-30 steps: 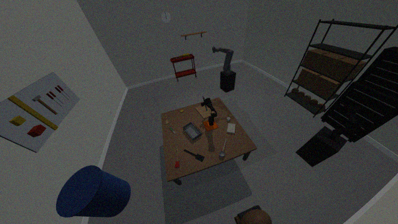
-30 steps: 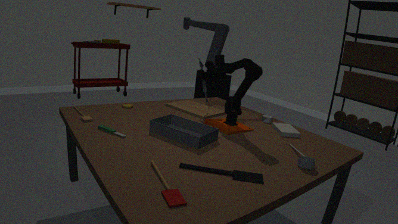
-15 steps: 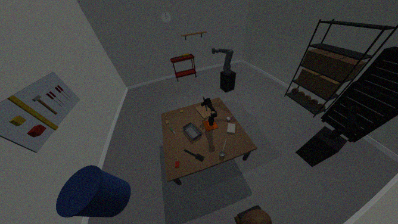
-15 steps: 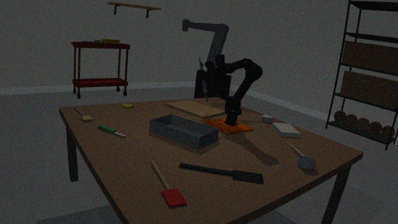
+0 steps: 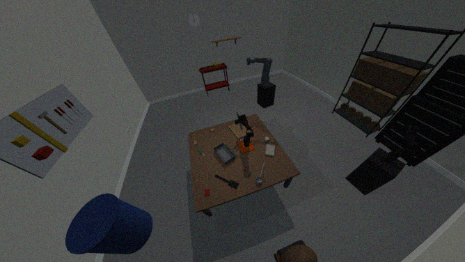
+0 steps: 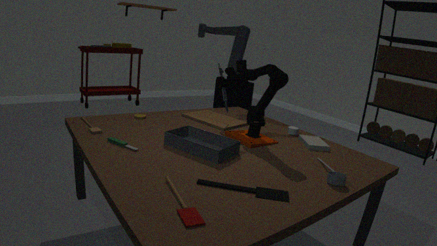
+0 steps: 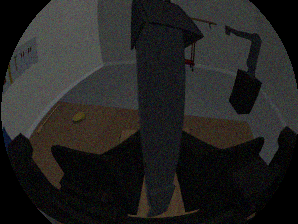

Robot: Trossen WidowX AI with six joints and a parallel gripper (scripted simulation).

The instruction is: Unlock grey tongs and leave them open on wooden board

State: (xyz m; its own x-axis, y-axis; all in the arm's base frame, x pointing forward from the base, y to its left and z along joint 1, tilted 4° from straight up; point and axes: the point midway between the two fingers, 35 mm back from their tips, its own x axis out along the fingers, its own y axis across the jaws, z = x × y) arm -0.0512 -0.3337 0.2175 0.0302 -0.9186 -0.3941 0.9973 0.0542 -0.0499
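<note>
Right now my gripper tip is 22 cm above the wooden board. Round my gripper tip: white block (17 cm behind, 60 cm to the left, 22 cm below); green-handled tool (70 cm ahead, 14 cm to the left, 22 cm below); roasting tin (42 cm ahead, 33 cm to the left, 20 cm below).
</note>
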